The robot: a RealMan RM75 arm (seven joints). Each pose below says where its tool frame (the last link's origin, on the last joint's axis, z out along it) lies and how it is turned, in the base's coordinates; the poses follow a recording.
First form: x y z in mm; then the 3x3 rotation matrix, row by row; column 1 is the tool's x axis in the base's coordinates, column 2 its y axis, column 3 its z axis. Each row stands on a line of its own.
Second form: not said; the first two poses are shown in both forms.
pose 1, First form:
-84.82, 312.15, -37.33
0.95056, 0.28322, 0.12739
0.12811, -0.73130, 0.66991
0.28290, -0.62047, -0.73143
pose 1, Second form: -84.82, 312.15, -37.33, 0.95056, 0.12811, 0.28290, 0.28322, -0.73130, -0.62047
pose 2, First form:
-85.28, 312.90, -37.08
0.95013, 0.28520, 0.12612
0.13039, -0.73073, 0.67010
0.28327, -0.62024, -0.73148
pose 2, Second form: -85.28, 312.90, -37.08, 0.95013, 0.13039, 0.28327, 0.28520, -0.73073, -0.62024
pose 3, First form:
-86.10, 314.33, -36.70
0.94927, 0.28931, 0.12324
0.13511, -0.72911, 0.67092
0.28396, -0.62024, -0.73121
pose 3, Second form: -86.10, 314.33, -36.70, 0.94927, 0.13511, 0.28396, 0.28931, -0.72911, -0.62024
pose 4, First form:
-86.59, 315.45, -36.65
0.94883, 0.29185, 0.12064
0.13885, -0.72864, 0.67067
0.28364, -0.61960, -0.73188
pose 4, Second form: -86.59, 315.45, -36.65, 0.94883, 0.13885, 0.28364, 0.29185, -0.72864, -0.61960
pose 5, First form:
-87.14, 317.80, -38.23
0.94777, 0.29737, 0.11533
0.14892, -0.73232, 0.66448
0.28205, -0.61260, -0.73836
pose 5, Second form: -87.14, 317.80, -38.23, 0.94777, 0.14892, 0.28205, 0.29737, -0.73232, -0.61260
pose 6, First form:
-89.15, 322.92, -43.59
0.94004, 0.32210, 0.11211
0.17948, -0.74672, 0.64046
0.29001, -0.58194, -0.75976
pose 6, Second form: -89.15, 322.92, -43.59, 0.94004, 0.17948, 0.29001, 0.32210, -0.74672, -0.58194
